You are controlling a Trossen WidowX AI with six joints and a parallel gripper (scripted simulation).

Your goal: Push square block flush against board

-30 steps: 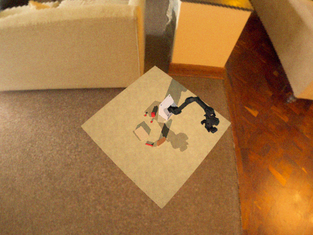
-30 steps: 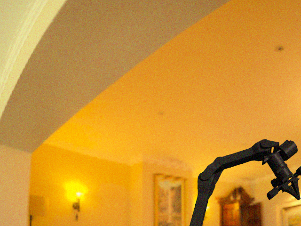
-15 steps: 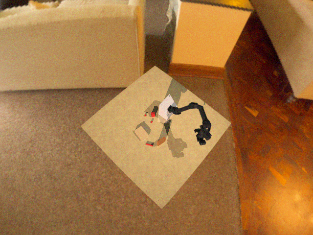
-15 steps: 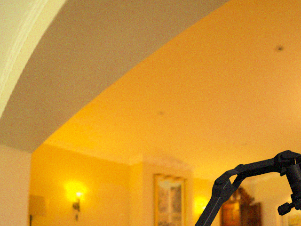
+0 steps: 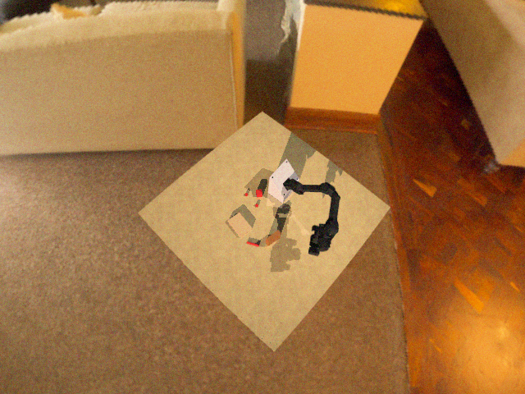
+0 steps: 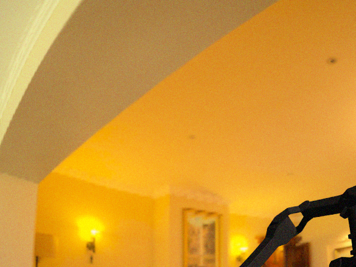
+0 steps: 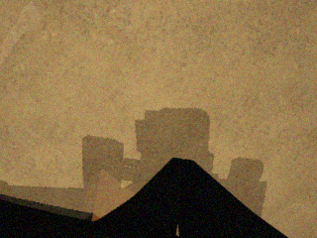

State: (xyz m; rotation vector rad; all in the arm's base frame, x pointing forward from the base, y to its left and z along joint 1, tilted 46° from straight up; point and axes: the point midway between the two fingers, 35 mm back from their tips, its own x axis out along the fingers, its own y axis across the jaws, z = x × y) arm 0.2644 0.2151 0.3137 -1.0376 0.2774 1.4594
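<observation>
Right now the brown square block is 80 mm ahead of my gripper tip, 230 mm to the right of it and 100 mm below it. From my gripper tip the other things lie so: pale tan board: 130 mm ahead, 460 mm to the right, 130 mm below.
</observation>
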